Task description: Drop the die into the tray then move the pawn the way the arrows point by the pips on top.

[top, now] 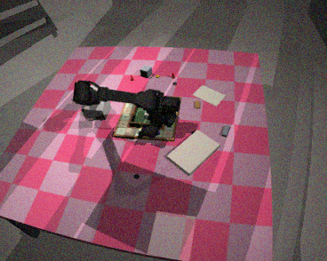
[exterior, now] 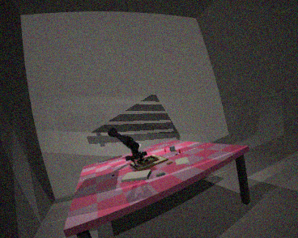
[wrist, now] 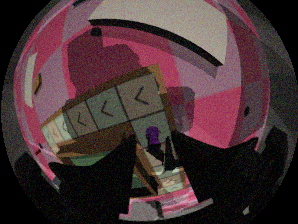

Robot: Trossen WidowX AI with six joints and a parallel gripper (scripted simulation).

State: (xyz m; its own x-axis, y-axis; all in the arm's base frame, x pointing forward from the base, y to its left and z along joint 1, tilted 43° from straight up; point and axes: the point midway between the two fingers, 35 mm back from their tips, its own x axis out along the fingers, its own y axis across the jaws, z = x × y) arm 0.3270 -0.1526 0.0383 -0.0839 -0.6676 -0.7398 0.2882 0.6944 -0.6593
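My gripper tip is 6 cm past the green dice tray, 12 cm to the right of it and 2 cm above it. Also, from my gripper tip: purple pawn right at my gripper tip; then orange block 17 cm ahead, 20 cm to the left, 2 cm below; then orange piece 6 cm behind, 44 cm to the left, 2 cm below.
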